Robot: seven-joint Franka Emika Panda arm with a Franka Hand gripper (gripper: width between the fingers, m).
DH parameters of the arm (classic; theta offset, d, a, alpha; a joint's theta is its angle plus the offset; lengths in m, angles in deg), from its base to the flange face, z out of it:
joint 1: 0 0.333 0 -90
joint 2: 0 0 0 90
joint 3: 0 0.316 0.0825 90
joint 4: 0 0 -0.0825 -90
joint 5: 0 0.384 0 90
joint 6: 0 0 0.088 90
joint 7: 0 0.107 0 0
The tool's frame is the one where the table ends.
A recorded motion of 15 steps. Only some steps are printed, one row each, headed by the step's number.
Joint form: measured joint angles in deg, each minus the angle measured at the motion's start. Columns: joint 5, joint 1, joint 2, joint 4, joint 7, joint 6, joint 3.
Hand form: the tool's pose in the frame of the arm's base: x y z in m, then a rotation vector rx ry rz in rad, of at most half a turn. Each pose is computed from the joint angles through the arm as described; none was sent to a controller.
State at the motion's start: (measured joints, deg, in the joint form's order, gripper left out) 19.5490 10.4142 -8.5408 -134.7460 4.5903 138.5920 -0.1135
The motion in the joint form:
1: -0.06 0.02 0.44 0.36 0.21 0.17 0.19
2: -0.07 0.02 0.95 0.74 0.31 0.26 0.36
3: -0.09 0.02 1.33 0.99 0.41 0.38 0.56
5: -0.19 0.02 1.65 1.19 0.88 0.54 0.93
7: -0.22 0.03 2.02 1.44 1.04 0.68 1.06
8: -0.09 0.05 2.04 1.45 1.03 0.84 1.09
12: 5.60 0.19 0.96 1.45 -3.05 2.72 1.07
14: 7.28 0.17 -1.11 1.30 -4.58 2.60 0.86
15: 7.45 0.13 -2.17 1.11 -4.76 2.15 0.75
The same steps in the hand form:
1: 0.4960 0.0935 0.4115 -2.8471 0.1893 -0.2590
2: 0.4981 0.0954 0.4102 -2.8479 0.1881 -0.2574
3: 0.4995 0.0974 0.4091 -2.8488 0.1861 -0.2565
5: 0.5004 0.1008 0.4082 -2.8500 0.1877 -0.2553
7: 0.5019 0.1023 0.4071 -2.8505 0.1885 -0.2551
8: 0.5021 0.1026 0.4073 -2.8484 0.1897 -0.2582
12: 0.5032 0.1023 0.4204 -2.7732 0.1840 -0.3233
14: 0.4994 0.0995 0.4374 -2.7424 0.1721 -0.3660
15: 0.4964 0.0981 0.4444 -2.7354 0.1685 -0.3758

